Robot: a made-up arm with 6 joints. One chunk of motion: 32 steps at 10 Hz.
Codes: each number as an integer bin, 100 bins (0 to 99) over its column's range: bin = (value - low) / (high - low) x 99, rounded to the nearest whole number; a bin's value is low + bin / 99 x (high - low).
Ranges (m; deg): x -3.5..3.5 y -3.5..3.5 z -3.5..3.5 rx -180..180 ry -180..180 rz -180..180
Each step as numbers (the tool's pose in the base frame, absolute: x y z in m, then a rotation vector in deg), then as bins.
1 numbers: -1.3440 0.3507 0.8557 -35.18 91.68 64.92
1 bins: 30 54 62 40 75 67
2 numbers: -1.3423 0.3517 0.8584 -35.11 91.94 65.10
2 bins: 31 54 62 40 75 67
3 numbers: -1.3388 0.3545 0.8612 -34.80 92.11 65.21
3 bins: 31 55 62 40 75 67
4 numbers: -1.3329 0.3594 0.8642 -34.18 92.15 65.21
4 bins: 31 55 62 40 75 67
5 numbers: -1.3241 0.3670 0.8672 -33.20 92.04 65.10
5 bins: 31 55 62 40 75 67
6 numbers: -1.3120 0.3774 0.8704 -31.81 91.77 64.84
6 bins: 31 55 62 41 75 67
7 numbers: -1.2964 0.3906 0.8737 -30.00 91.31 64.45
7 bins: 31 55 62 41 75 67
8 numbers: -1.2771 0.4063 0.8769 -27.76 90.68 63.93
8 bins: 31 55 62 42 74 67
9 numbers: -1.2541 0.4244 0.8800 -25.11 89.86 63.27
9 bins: 32 56 62 43 74 67
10 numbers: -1.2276 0.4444 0.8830 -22.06 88.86 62.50
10 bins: 32 56 62 43 74 67
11 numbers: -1.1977 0.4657 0.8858 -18.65 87.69 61.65
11 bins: 33 56 62 44 74 66
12 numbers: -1.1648 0.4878 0.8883 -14.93 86.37 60.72
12 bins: 33 56 62 45 73 66
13 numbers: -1.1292 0.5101 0.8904 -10.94 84.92 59.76
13 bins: 34 57 62 46 73 66
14 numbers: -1.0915 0.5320 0.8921 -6.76 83.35 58.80
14 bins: 34 57 62 48 72 66
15 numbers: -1.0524 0.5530 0.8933 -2.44 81.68 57.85
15 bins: 35 57 62 49 72 65
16 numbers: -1.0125 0.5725 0.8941 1.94 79.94 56.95
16 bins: 35 58 62 50 71 65
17 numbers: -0.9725 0.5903 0.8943 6.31 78.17 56.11
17 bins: 36 58 62 51 71 65
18 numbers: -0.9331 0.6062 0.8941 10.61 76.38 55.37
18 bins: 36 58 62 52 71 65
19 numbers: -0.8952 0.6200 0.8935 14.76 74.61 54.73
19 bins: 37 58 62 54 70 65
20 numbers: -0.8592 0.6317 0.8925 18.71 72.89 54.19
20 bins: 37 58 62 55 70 64
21 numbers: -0.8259 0.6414 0.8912 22.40 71.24 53.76
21 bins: 38 59 62 56 69 64
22 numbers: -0.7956 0.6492 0.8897 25.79 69.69 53.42
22 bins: 38 59 62 57 69 64
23 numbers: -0.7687 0.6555 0.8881 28.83 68.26 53.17
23 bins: 39 59 62 57 68 64
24 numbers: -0.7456 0.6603 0.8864 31.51 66.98 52.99
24 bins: 39 59 62 58 68 64
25 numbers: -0.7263 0.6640 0.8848 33.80 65.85 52.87
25 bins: 39 59 62 59 68 64
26 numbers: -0.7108 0.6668 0.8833 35.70 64.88 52.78
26 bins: 39 59 62 59 67 64
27 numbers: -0.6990 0.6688 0.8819 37.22 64.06 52.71
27 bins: 40 59 62 60 67 64
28 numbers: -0.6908 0.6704 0.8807 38.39 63.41 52.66
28 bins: 40 59 62 60 67 64
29 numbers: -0.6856 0.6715 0.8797 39.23 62.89 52.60
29 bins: 40 59 62 60 67 64
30 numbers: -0.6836 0.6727 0.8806 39.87 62.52 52.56
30 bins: 40 59 62 60 67 64
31 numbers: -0.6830 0.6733 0.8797 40.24 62.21 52.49
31 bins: 40 59 62 61 67 64
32 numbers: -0.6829 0.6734 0.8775 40.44 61.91 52.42
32 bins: 40 59 62 61 67 64
